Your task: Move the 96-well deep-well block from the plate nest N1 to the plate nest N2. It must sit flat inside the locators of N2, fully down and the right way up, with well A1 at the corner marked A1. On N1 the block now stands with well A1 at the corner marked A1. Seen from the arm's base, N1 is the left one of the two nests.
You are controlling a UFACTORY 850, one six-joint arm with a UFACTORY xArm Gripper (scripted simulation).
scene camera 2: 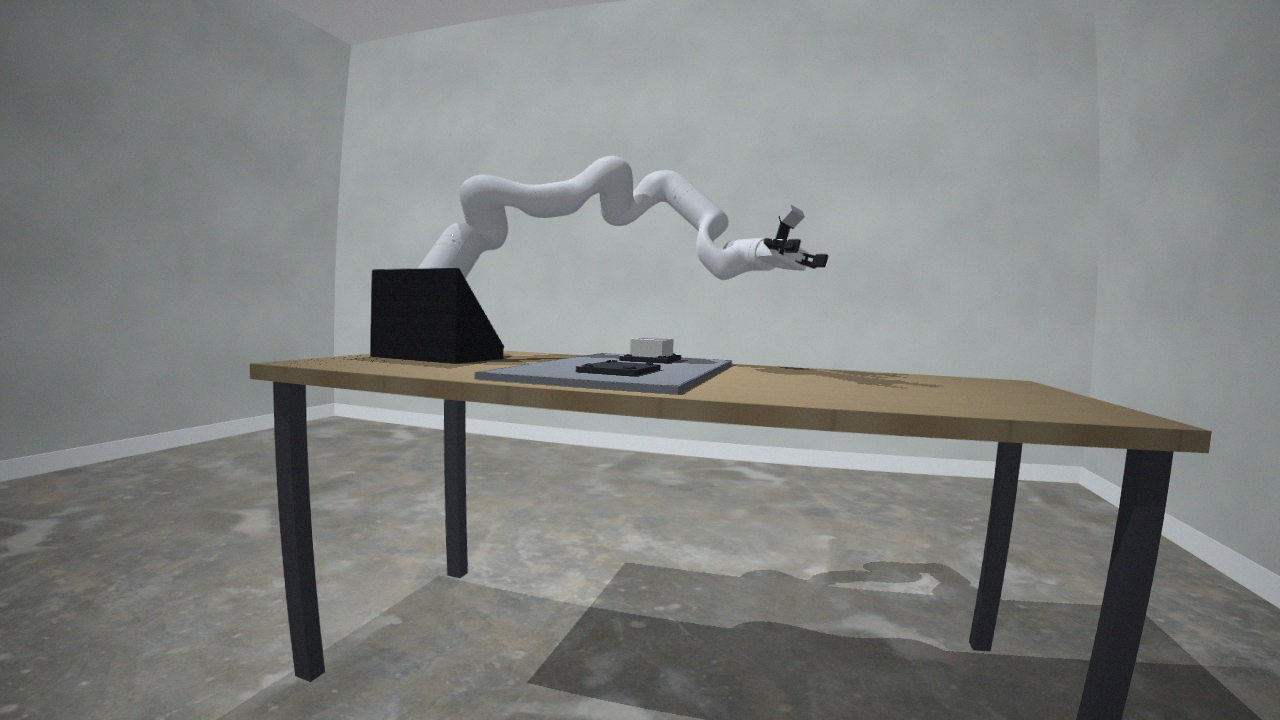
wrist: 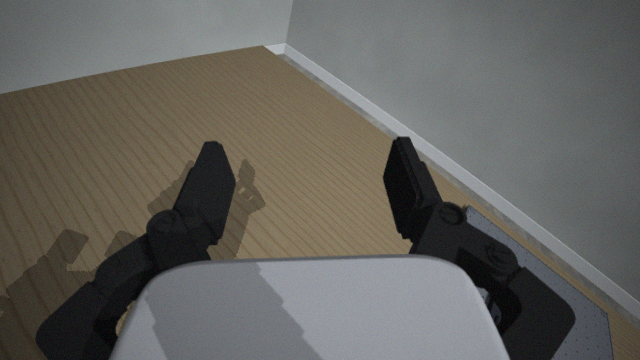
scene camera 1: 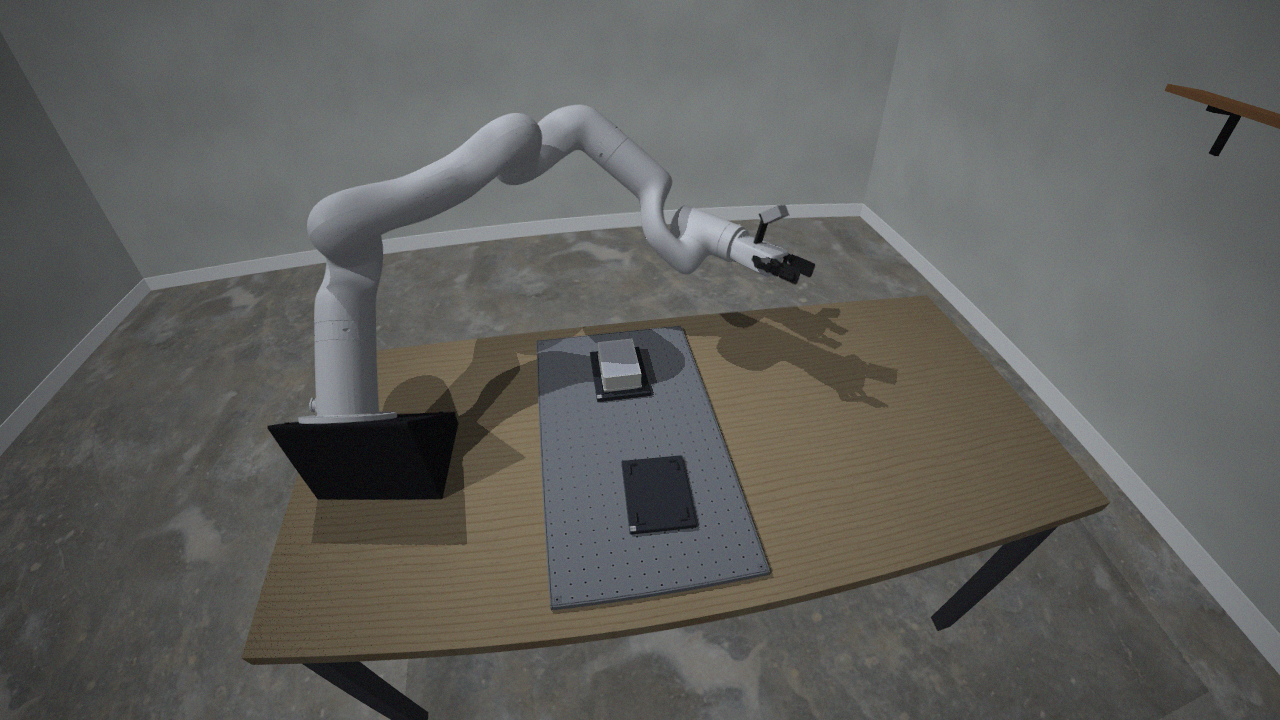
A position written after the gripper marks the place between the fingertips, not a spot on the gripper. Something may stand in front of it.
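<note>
The gripper point(scene camera 1: 806, 274) point(scene camera 2: 812, 253) point(wrist: 308, 159) is visible in scene camera 1, scene camera 2 and the wrist view. A 96-well deep-well block point(scene camera 1: 619, 366) is visible in scene camera 1; in the wrist view the block is out of frame.
</note>
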